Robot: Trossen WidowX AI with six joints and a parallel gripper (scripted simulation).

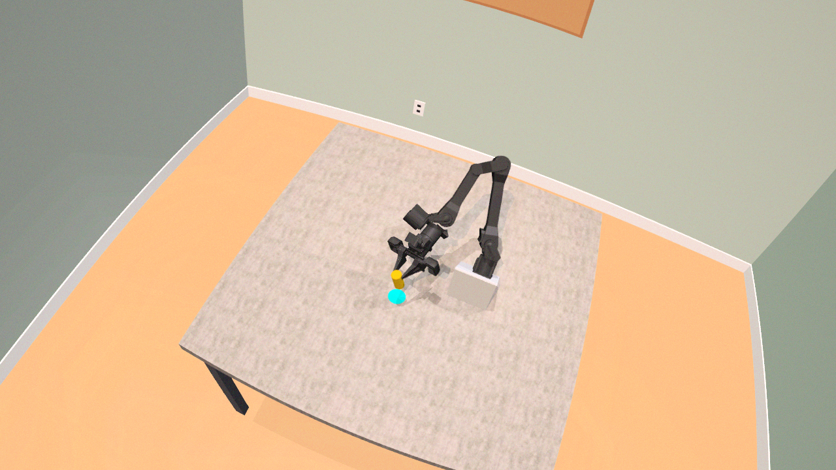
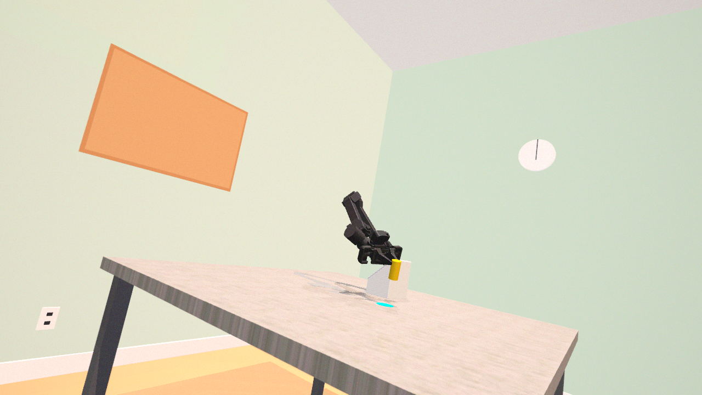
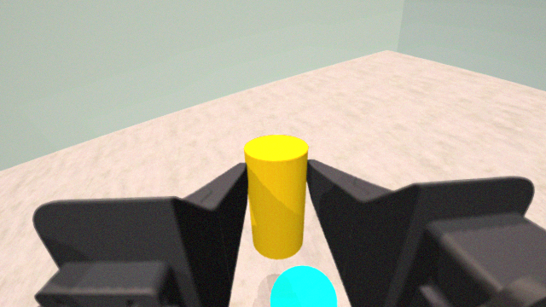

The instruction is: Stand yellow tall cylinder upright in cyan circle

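Right now the cyan circle is 140 mm below my gripper tip and 20 mm to the right of it. Also, from my gripper tip: yellow cylinder: 20 mm below.
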